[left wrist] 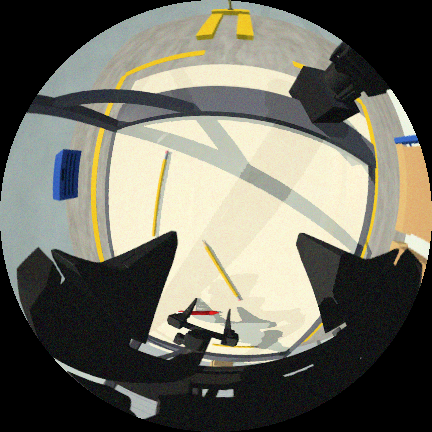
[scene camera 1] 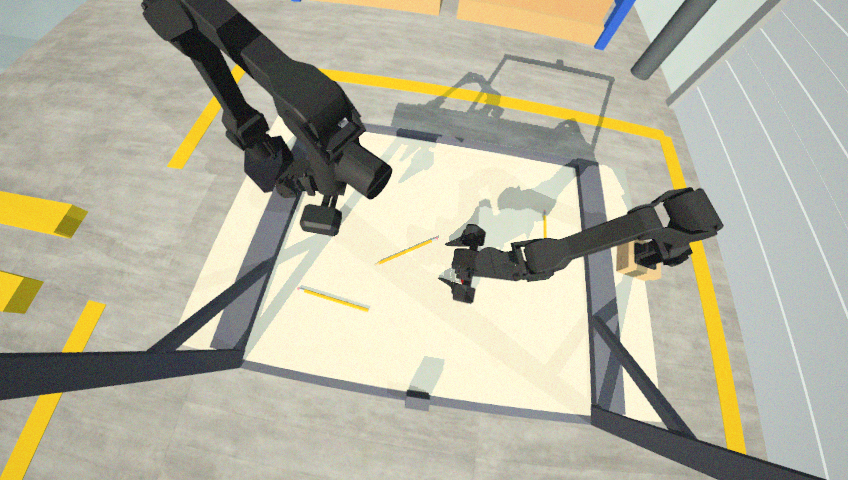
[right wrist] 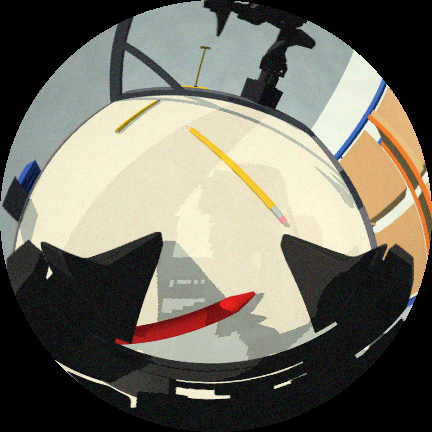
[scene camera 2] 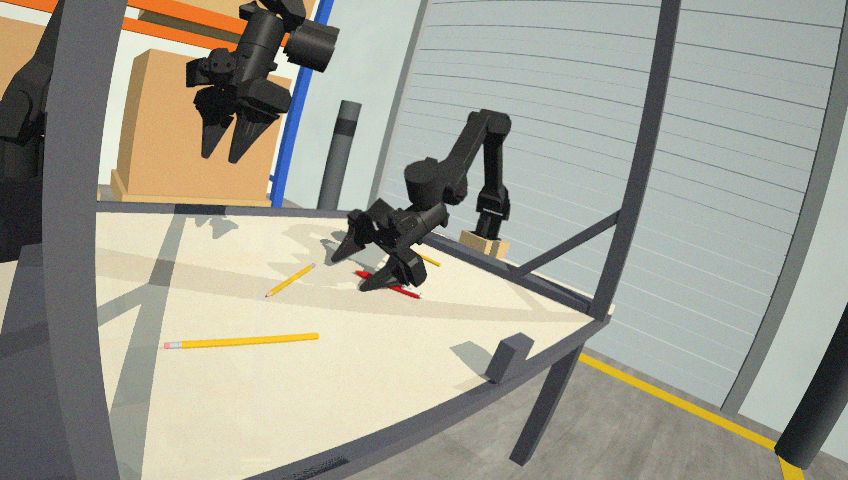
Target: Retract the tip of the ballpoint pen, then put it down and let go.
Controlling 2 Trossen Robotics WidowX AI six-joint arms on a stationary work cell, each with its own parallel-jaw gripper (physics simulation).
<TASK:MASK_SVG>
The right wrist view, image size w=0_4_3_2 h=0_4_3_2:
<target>left gripper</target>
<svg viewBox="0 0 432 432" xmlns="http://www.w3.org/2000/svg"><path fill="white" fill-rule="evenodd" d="M203 1L203 7L210 8L209 11L213 11L216 14L216 36L220 35L230 11L237 13L237 18L246 20L251 24L259 25L266 21L283 30L283 35L278 35L277 39L267 49L265 53L267 55L292 45L300 45L307 48L312 48L315 45L314 39L302 29L291 28L282 22L282 20L288 18L287 15L289 14L289 12L251 2L243 4L234 2L235 0Z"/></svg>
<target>right gripper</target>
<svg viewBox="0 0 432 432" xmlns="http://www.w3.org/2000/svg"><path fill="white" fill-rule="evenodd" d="M6 258L6 270L17 302L31 329L49 354L59 363L110 386L66 371L77 382L107 403L147 421L186 430L215 432L245 430L284 421L324 403L349 386L376 361L404 321L400 318L362 355L355 357L357 352L380 336L404 311L411 293L414 274L413 257L397 243L387 250L382 259L387 243L359 255L349 256L296 236L283 234L280 248L299 289L314 332L334 321L337 324L300 345L271 355L234 362L199 363L161 358L115 342L116 338L132 342L141 306L163 242L160 231L90 257L74 255L46 241L40 242L40 250L27 239ZM116 389L136 397L135 407L130 407L131 400L129 396ZM175 392L176 387L214 389L215 395L229 395L229 398L189 398L188 395Z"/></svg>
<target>red ballpoint pen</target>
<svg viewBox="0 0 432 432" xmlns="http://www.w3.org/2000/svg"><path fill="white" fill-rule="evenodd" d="M257 290L228 296L213 304L177 317L137 325L131 343L118 338L115 339L115 342L118 344L148 342L202 328L239 311L255 295Z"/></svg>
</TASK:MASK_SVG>
